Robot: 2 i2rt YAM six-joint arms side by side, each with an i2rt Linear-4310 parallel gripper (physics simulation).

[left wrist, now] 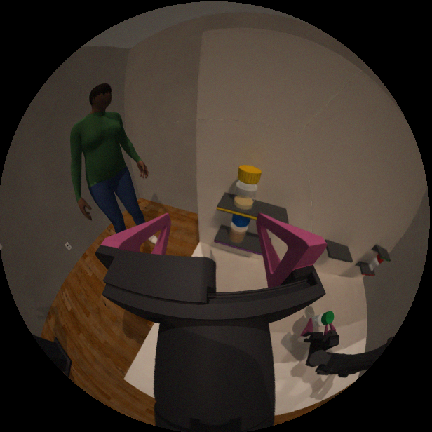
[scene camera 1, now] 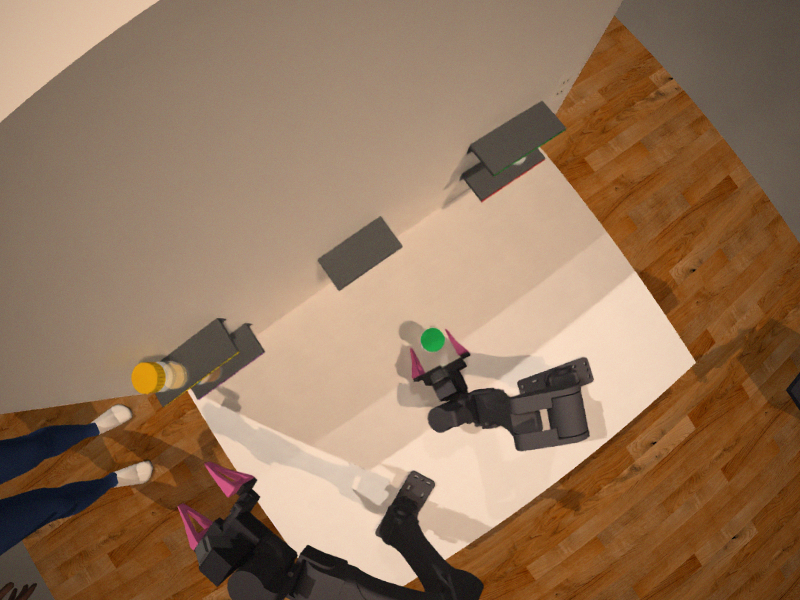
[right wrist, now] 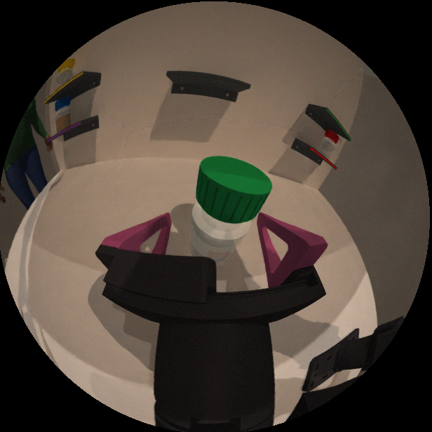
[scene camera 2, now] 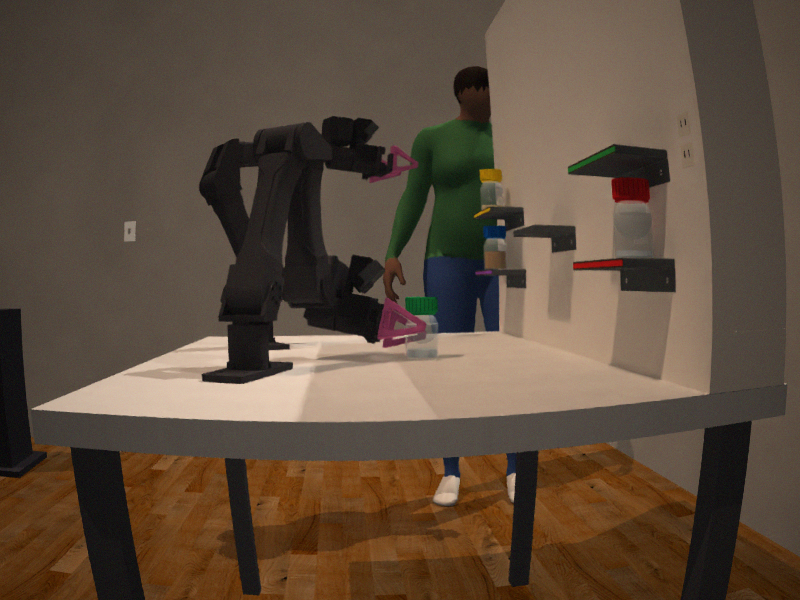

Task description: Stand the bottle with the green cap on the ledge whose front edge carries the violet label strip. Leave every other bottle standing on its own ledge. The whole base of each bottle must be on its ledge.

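Where they show: left gripper, between the fingertips: [scene camera 1: 193, 484] [scene camera 2: 409, 168]; right gripper, between the fingertips: [scene camera 1: 428, 339] [scene camera 2: 425, 331]; left arm's base, origin of its link: [scene camera 1: 404, 507]; right arm's base, origin of its link: [scene camera 1: 555, 381] [scene camera 2: 249, 374].
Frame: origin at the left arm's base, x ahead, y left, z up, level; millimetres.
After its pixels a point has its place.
The green-capped bottle [scene camera 1: 432, 339] {x 157, y -409, z 105 mm} [scene camera 2: 421, 306] {x 141, y -432, z 90 mm} [left wrist: 327, 317] [right wrist: 233, 190] stands upright on the table. My right gripper [scene camera 1: 430, 341] {x 164, y -408, z 46 mm} [right wrist: 213, 217] is open, its fingers on either side of that bottle, holding nothing. The violet-strip ledge [scene camera 1: 249, 343] [scene camera 2: 516, 276] [right wrist: 90, 126] bears the blue-capped bottle [scene camera 2: 494, 248] {x 541, y -116, z 208 mm} [left wrist: 239, 226] [right wrist: 63, 107], toward its left part in the left wrist view. The yellow-capped bottle [scene camera 1: 148, 377] {x 552, y -96, z 402 mm} [scene camera 2: 491, 187] {x 542, y -113, z 355 mm} [left wrist: 248, 175] stands on the yellow-strip ledge above. The red-capped bottle [scene camera 2: 631, 219] {x 170, y -898, z 207 mm} [right wrist: 330, 140] stands on the red-strip ledge. My left gripper [scene camera 1: 193, 485] {x 389, y 12, z 405 mm} [left wrist: 213, 217] is open and empty, raised beyond the table's edge.
The yellow-strip ledge [scene camera 1: 206, 345] {x 532, y -174, z 297 mm} [left wrist: 270, 208] overhangs the violet-strip one. A ledge without a coloured strip [scene camera 1: 359, 253] {x 374, y -483, z 227 mm} [right wrist: 207, 85] is on the wall between the side pairs. The green-strip ledge [scene camera 1: 516, 136] {x 207, y -840, z 297 mm} [scene camera 2: 626, 158] {x 161, y -905, z 285 mm} is above the red-capped bottle. A person [scene camera 2: 452, 174] stands beyond the table.
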